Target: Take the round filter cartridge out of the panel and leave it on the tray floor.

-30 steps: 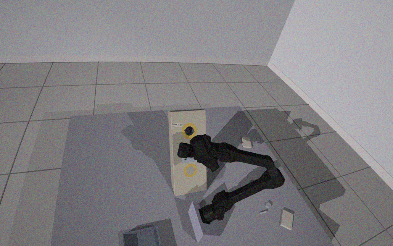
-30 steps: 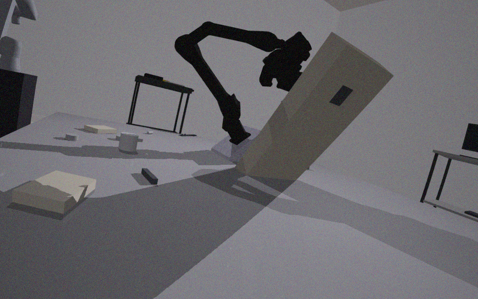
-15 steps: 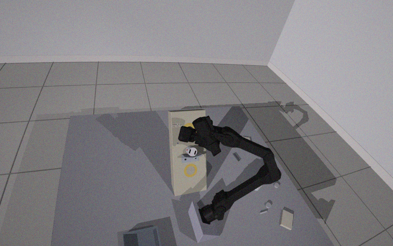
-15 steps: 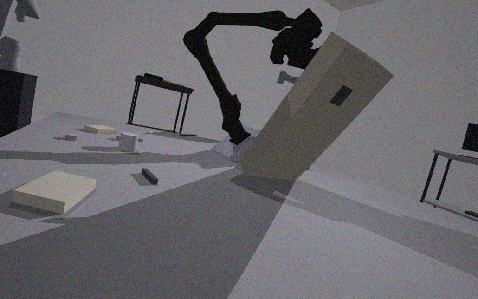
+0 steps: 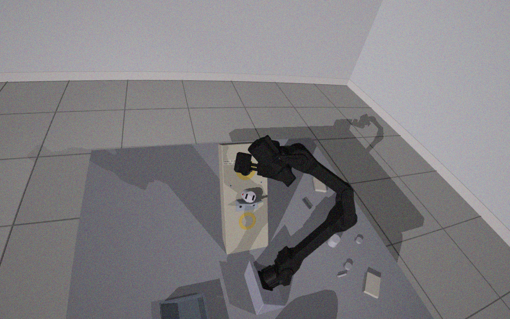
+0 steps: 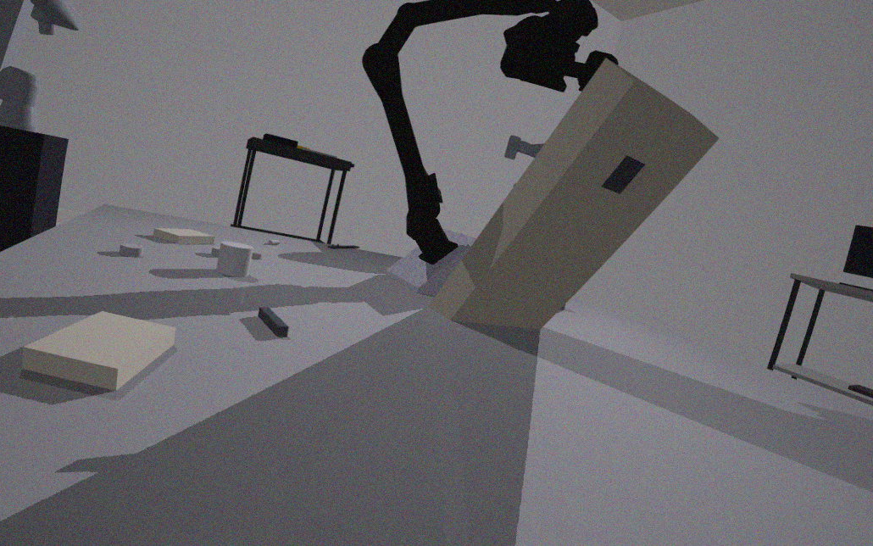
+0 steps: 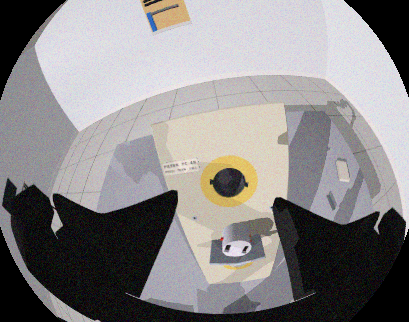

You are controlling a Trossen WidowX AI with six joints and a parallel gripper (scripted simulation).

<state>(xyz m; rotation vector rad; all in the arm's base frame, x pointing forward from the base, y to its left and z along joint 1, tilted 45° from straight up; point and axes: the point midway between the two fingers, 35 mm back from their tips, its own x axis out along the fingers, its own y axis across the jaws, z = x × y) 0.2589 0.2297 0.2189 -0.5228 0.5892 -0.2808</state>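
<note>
My gripper tip is 15 cm above the round white filter cartridge and 2 cm past it. From my gripper tip the other things lie so: grey tray: 35 cm below, 35 cm behind, 27 cm to the left; then dark bar: 36 cm to the right, 36 cm below, 5 cm ahead.
</note>
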